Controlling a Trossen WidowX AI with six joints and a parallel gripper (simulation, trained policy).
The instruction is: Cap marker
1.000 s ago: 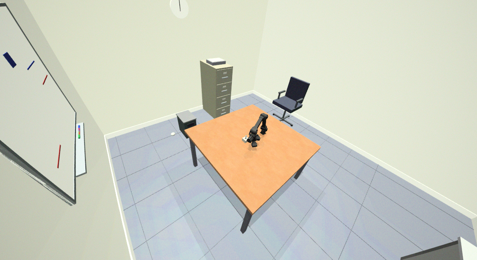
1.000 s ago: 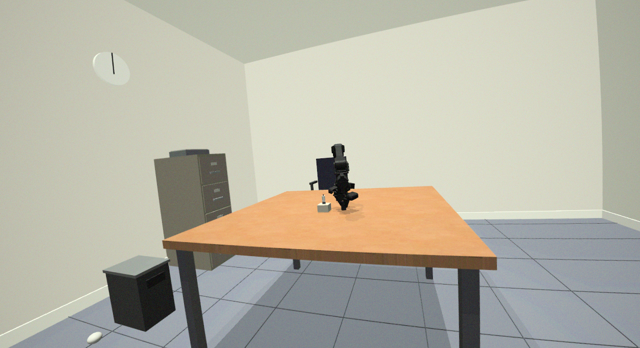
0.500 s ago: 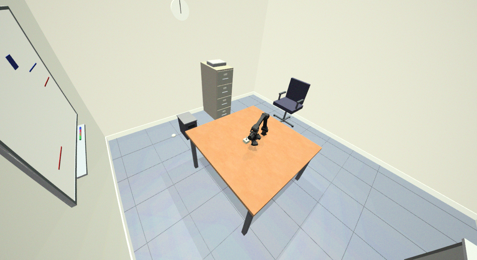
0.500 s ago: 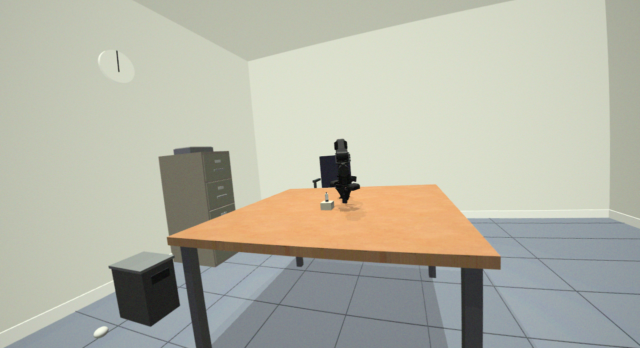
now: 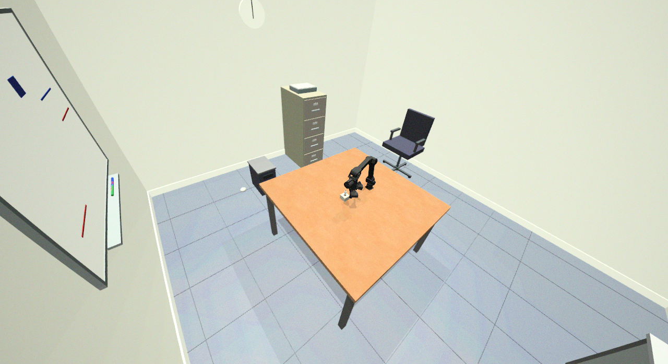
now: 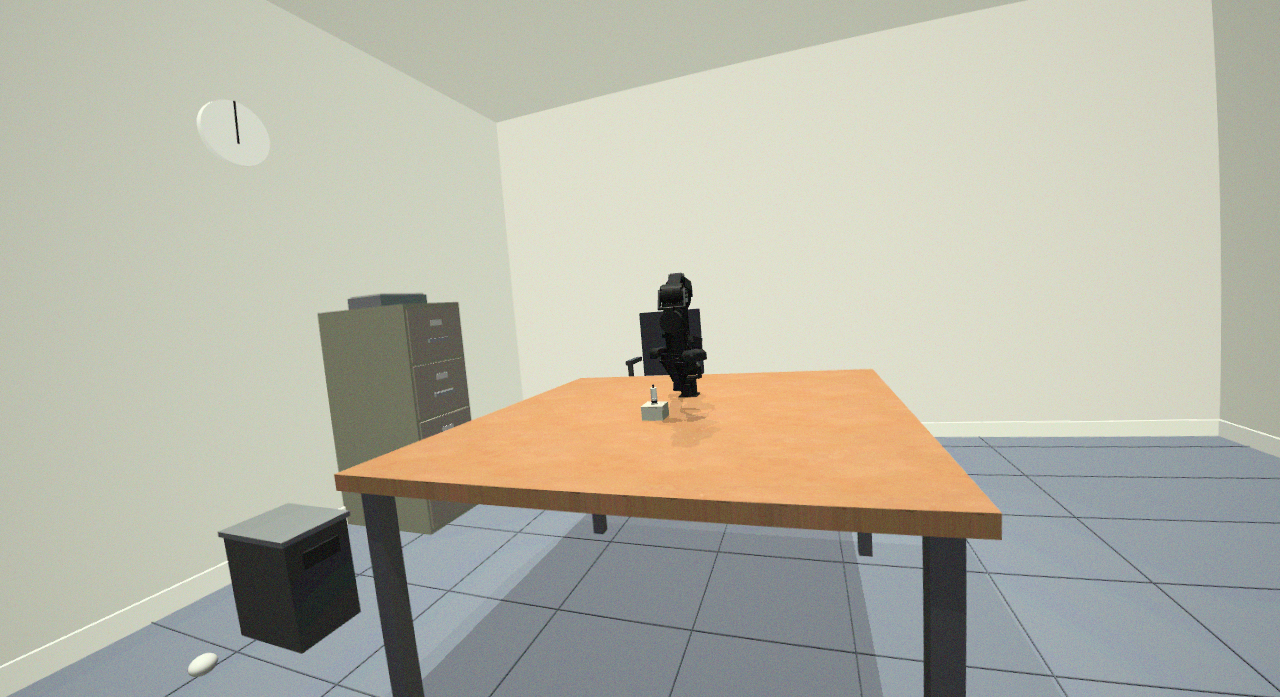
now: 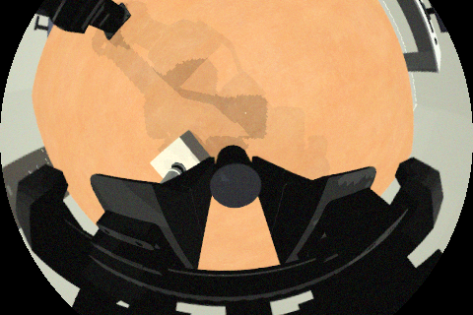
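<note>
The holder block lies 80 mm to the right of my gripper tip, 80 mm below it and 10 mm behind it. From my gripper tip the other things lie so: black cap: 10 mm above.
</note>
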